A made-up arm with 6 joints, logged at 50 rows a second.
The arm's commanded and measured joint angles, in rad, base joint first. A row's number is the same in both.
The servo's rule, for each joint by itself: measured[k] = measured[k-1] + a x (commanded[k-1-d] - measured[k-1]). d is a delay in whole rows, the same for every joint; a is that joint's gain. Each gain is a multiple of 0.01, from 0.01 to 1. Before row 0 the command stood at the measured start. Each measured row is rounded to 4 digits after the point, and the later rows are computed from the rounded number. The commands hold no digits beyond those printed.
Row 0, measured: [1.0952, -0.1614, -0.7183, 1.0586, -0.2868, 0.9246]
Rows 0 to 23, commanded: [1.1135, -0.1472, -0.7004, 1.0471, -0.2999, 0.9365]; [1.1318, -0.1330, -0.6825, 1.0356, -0.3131, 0.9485]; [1.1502, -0.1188, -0.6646, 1.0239, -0.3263, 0.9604]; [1.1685, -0.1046, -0.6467, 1.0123, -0.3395, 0.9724]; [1.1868, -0.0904, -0.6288, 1.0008, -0.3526, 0.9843]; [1.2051, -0.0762, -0.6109, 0.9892, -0.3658, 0.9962]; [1.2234, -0.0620, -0.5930, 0.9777, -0.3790, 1.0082]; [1.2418, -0.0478, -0.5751, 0.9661, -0.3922, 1.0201]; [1.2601, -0.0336, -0.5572, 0.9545, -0.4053, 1.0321]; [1.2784, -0.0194, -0.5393, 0.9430, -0.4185, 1.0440]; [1.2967, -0.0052, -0.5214, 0.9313, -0.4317, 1.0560]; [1.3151, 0.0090, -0.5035, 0.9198, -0.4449, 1.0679]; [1.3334, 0.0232, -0.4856, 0.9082, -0.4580, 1.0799]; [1.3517, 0.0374, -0.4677, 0.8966, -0.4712, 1.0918]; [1.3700, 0.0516, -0.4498, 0.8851, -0.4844, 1.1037]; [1.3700, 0.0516, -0.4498, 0.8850, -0.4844, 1.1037]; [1.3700, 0.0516, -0.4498, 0.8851, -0.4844, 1.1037]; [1.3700, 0.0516, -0.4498, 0.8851, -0.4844, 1.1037]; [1.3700, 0.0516, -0.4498, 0.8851, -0.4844, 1.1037]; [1.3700, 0.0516, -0.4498, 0.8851, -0.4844, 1.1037]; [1.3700, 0.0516, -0.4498, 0.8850, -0.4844, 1.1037]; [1.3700, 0.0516, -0.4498, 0.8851, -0.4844, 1.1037]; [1.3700, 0.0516, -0.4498, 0.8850, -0.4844, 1.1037]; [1.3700, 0.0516, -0.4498, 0.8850, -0.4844, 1.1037]
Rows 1 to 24, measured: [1.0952, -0.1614, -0.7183, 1.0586, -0.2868, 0.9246]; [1.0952, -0.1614, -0.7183, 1.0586, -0.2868, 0.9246]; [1.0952, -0.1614, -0.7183, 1.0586, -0.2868, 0.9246]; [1.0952, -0.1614, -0.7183, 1.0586, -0.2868, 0.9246]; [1.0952, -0.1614, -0.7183, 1.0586, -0.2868, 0.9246]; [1.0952, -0.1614, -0.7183, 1.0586, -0.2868, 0.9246]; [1.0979, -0.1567, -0.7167, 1.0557, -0.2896, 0.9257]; [1.1030, -0.1489, -0.7136, 1.0507, -0.2945, 0.9278]; [1.1101, -0.1390, -0.7092, 1.0440, -0.3012, 0.9307]; [1.1189, -0.1276, -0.7036, 1.0361, -0.3092, 0.9345]; [1.1291, -0.1153, -0.6969, 1.0273, -0.3183, 0.9390]; [1.1405, -0.1024, -0.6892, 1.0178, -0.3283, 0.9441]; [1.1529, -0.0891, -0.6805, 1.0078, -0.3389, 0.9499]; [1.1662, -0.0755, -0.6710, 0.9974, -0.3501, 0.9562]; [1.1803, -0.0617, -0.6608, 0.9867, -0.3617, 0.9630]; [1.1950, -0.0477, -0.6499, 0.9758, -0.3736, 0.9703]; [1.2103, -0.0337, -0.6383, 0.9647, -0.3858, 0.9780]; [1.2260, -0.0196, -0.6262, 0.9535, -0.3982, 0.9861]; [1.2421, -0.0055, -0.6135, 0.9422, -0.4108, 0.9945]; [1.2585, 0.0087, -0.6004, 0.9308, -0.4235, 1.0033]; [1.2752, 0.0229, -0.5868, 0.9194, -0.4363, 1.0123]; [1.2894, 0.0324, -0.5745, 0.9108, -0.4464, 1.0205]; [1.3015, 0.0387, -0.5633, 0.9044, -0.4544, 1.0280]; [1.3118, 0.0430, -0.5531, 0.8996, -0.4607, 1.0348]
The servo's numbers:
d 6
a 0.15 0.33 0.09 0.25 0.21 0.09

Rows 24 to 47, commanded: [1.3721, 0.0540, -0.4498, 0.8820, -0.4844, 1.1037]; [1.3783, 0.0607, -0.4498, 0.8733, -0.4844, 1.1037]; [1.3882, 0.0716, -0.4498, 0.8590, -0.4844, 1.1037]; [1.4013, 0.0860, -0.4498, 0.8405, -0.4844, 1.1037]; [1.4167, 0.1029, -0.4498, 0.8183, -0.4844, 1.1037]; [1.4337, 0.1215, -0.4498, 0.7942, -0.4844, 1.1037]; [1.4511, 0.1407, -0.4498, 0.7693, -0.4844, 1.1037]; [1.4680, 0.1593, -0.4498, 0.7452, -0.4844, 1.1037]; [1.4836, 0.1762, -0.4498, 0.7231, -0.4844, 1.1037]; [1.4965, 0.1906, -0.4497, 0.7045, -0.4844, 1.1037]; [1.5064, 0.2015, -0.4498, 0.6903, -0.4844, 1.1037]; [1.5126, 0.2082, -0.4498, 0.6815, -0.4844, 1.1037]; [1.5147, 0.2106, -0.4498, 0.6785, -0.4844, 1.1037]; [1.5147, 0.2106, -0.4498, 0.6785, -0.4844, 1.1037]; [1.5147, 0.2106, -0.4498, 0.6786, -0.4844, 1.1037]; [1.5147, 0.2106, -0.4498, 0.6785, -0.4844, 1.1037]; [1.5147, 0.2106, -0.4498, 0.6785, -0.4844, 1.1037]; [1.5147, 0.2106, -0.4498, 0.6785, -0.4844, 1.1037]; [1.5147, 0.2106, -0.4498, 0.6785, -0.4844, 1.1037]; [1.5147, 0.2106, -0.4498, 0.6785, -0.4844, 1.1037]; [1.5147, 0.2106, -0.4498, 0.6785, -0.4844, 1.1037]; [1.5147, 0.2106, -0.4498, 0.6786, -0.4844, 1.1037]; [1.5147, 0.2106, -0.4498, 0.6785, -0.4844, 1.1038]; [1.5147, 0.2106, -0.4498, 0.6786, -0.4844, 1.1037]
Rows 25 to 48, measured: [1.3205, 0.0458, -0.5438, 0.8960, -0.4657, 1.0410]; [1.3279, 0.0477, -0.5353, 0.8933, -0.4696, 1.0466]; [1.3342, 0.0490, -0.5276, 0.8912, -0.4727, 1.0517]; [1.3396, 0.0499, -0.5206, 0.8897, -0.4752, 1.0564]; [1.3442, 0.0505, -0.5142, 0.8885, -0.4771, 1.0607]; [1.3481, 0.0509, -0.5084, 0.8876, -0.4786, 1.0646]; [1.3517, 0.0519, -0.5031, 0.8862, -0.4798, 1.0681]; [1.3557, 0.0548, -0.4983, 0.8830, -0.4808, 1.0713]; [1.3606, 0.0603, -0.4939, 0.8770, -0.4816, 1.0742]; [1.3667, 0.0688, -0.4899, 0.8679, -0.4822, 1.0769]; [1.3742, 0.0801, -0.4863, 0.8555, -0.4827, 1.0793]; [1.3831, 0.0938, -0.4830, 0.8402, -0.4831, 1.0815]; [1.3933, 0.1093, -0.4800, 0.8225, -0.4834, 1.0835]; [1.4045, 0.1258, -0.4773, 0.8032, -0.4836, 1.0853]; [1.4164, 0.1424, -0.4748, 0.7832, -0.4838, 1.0870]; [1.4284, 0.1583, -0.4725, 0.7635, -0.4839, 1.0885]; [1.4401, 0.1726, -0.4705, 0.7452, -0.4840, 1.0899]; [1.4510, 0.1843, -0.4686, 0.7293, -0.4841, 1.0911]; [1.4606, 0.1930, -0.4669, 0.7166, -0.4842, 1.0922]; [1.4687, 0.1988, -0.4654, 0.7071, -0.4842, 1.0932]; [1.4756, 0.2027, -0.4640, 0.7000, -0.4842, 1.0941]; [1.4815, 0.2053, -0.4627, 0.6946, -0.4842, 1.0950]; [1.4865, 0.2070, -0.4615, 0.6906, -0.4842, 1.0958]; [1.4907, 0.2082, -0.4604, 0.6876, -0.4842, 1.0965]
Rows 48 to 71, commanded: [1.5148, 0.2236, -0.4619, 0.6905, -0.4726, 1.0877]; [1.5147, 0.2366, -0.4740, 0.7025, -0.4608, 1.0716]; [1.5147, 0.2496, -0.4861, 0.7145, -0.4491, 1.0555]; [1.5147, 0.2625, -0.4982, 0.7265, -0.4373, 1.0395]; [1.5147, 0.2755, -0.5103, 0.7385, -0.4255, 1.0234]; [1.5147, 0.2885, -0.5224, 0.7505, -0.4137, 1.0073]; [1.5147, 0.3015, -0.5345, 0.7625, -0.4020, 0.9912]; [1.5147, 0.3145, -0.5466, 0.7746, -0.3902, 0.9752]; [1.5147, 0.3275, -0.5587, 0.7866, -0.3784, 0.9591]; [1.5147, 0.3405, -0.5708, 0.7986, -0.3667, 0.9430]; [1.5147, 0.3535, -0.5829, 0.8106, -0.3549, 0.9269]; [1.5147, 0.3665, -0.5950, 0.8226, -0.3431, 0.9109]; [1.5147, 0.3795, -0.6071, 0.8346, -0.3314, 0.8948]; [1.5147, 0.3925, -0.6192, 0.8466, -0.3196, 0.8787]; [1.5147, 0.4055, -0.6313, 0.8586, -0.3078, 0.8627]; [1.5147, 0.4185, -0.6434, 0.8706, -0.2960, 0.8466]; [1.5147, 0.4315, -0.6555, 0.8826, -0.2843, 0.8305]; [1.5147, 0.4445, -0.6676, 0.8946, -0.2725, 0.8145]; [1.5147, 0.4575, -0.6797, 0.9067, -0.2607, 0.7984]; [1.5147, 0.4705, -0.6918, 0.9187, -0.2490, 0.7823]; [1.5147, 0.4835, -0.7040, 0.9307, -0.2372, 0.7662]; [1.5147, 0.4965, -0.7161, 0.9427, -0.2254, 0.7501]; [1.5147, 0.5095, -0.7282, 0.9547, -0.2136, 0.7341]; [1.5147, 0.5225, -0.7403, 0.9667, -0.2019, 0.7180]
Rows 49 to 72, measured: [1.4943, 0.2090, -0.4594, 0.6853, -0.4842, 1.0971]; [1.4974, 0.2095, -0.4585, 0.6836, -0.4842, 1.0977]; [1.5000, 0.2099, -0.4577, 0.6823, -0.4842, 1.0982]; [1.5022, 0.2101, -0.4570, 0.6814, -0.4842, 1.0987]; [1.5041, 0.2103, -0.4564, 0.6807, -0.4842, 1.0992]; [1.5057, 0.2104, -0.4558, 0.6802, -0.4842, 1.0996]; [1.5071, 0.2148, -0.4563, 0.6828, -0.4818, 1.0985]; [1.5082, 0.2220, -0.4579, 0.6877, -0.4774, 1.0961]; [1.5092, 0.2311, -0.4604, 0.6944, -0.4715, 1.0924]; [1.5100, 0.2415, -0.4638, 0.7024, -0.4643, 1.0876]; [1.5107, 0.2527, -0.4680, 0.7114, -0.4562, 1.0818]; [1.5113, 0.2645, -0.4729, 0.7212, -0.4473, 1.0751]; [1.5118, 0.2767, -0.4784, 0.7315, -0.4378, 1.0675]; [1.5122, 0.2892, -0.4845, 0.7423, -0.4278, 1.0592]; [1.5126, 0.3018, -0.4912, 0.7534, -0.4174, 1.0502]; [1.5129, 0.3146, -0.4984, 0.7647, -0.4068, 1.0406]; [1.5132, 0.3274, -0.5060, 0.7762, -0.3959, 1.0304]; [1.5134, 0.3403, -0.5140, 0.7878, -0.3848, 1.0196]; [1.5136, 0.3532, -0.5224, 0.7995, -0.3736, 1.0084]; [1.5138, 0.3662, -0.5311, 0.8113, -0.3623, 0.9967]; [1.5139, 0.3792, -0.5401, 0.8231, -0.3509, 0.9846]; [1.5140, 0.3922, -0.5494, 0.8350, -0.3394, 0.9722]; [1.5141, 0.4052, -0.5589, 0.8469, -0.3278, 0.9594]; [1.5142, 0.4182, -0.5687, 0.8588, -0.3162, 0.9464]
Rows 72 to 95, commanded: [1.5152, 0.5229, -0.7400, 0.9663, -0.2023, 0.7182]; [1.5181, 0.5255, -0.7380, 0.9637, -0.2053, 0.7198]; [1.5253, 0.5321, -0.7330, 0.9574, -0.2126, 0.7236]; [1.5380, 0.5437, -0.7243, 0.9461, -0.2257, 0.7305]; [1.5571, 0.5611, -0.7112, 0.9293, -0.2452, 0.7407]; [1.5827, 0.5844, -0.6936, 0.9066, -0.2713, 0.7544]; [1.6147, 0.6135, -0.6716, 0.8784, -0.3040, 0.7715]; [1.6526, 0.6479, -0.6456, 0.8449, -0.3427, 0.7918]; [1.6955, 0.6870, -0.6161, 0.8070, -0.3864, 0.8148]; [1.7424, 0.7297, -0.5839, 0.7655, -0.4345, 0.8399]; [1.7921, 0.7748, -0.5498, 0.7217, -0.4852, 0.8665]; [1.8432, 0.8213, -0.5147, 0.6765, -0.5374, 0.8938]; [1.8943, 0.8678, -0.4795, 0.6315, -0.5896, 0.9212]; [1.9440, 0.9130, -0.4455, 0.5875, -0.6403, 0.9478]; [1.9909, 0.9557, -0.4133, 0.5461, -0.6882, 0.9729]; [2.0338, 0.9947, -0.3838, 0.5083, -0.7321, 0.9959]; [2.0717, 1.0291, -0.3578, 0.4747, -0.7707, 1.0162]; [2.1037, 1.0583, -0.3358, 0.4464, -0.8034, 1.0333]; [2.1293, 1.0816, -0.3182, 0.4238, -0.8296, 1.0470]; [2.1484, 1.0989, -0.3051, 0.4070, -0.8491, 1.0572]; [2.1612, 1.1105, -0.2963, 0.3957, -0.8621, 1.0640]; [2.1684, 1.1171, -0.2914, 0.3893, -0.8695, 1.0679]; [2.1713, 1.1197, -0.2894, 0.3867, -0.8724, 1.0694]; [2.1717, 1.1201, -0.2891, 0.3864, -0.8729, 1.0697]
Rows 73 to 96, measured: [1.5143, 0.4312, -0.5787, 0.8708, -0.3045, 0.9331]; [1.5144, 0.4442, -0.5889, 0.8828, -0.2928, 0.9195]; [1.5144, 0.4572, -0.5993, 0.8948, -0.2811, 0.9057]; [1.5144, 0.4702, -0.6098, 0.9068, -0.2694, 0.8917]; [1.5144, 0.4832, -0.6205, 0.9188, -0.2577, 0.8775]; [1.5144, 0.4962, -0.6313, 0.9308, -0.2460, 0.8631]; [1.5145, 0.5050, -0.6411, 0.9397, -0.2368, 0.8501]; [1.5150, 0.5118, -0.6498, 0.9457, -0.2302, 0.8384]; [1.5165, 0.5185, -0.6573, 0.9486, -0.2265, 0.8281]; [1.5197, 0.5268, -0.6633, 0.9480, -0.2263, 0.8193]; [1.5253, 0.5381, -0.6676, 0.9433, -0.2303, 0.8122]; [1.5339, 0.5534, -0.6699, 0.9341, -0.2389, 0.8070]; [1.5460, 0.5732, -0.6701, 0.9202, -0.2526, 0.8038]; [1.5620, 0.5979, -0.6679, 0.9014, -0.2715, 0.8027]; [1.5820, 0.6273, -0.6632, 0.8778, -0.2956, 0.8038]; [1.6061, 0.6611, -0.6561, 0.8497, -0.3248, 0.8070]; [1.6340, 0.6986, -0.6465, 0.8177, -0.3585, 0.8124]; [1.6654, 0.7391, -0.6346, 0.7824, -0.3961, 0.8197]; [1.6997, 0.7816, -0.6206, 0.7447, -0.4367, 0.8288]; [1.7363, 0.8250, -0.6048, 0.7054, -0.4795, 0.8395]; [1.7745, 0.8681, -0.5876, 0.6656, -0.5233, 0.8515]; [1.8134, 0.9099, -0.5693, 0.6263, -0.5671, 0.8645]; [1.8521, 0.9492, -0.5503, 0.5884, -0.6099, 0.8782]; [1.8898, 0.9852, -0.5310, 0.5529, -0.6505, 0.8922]
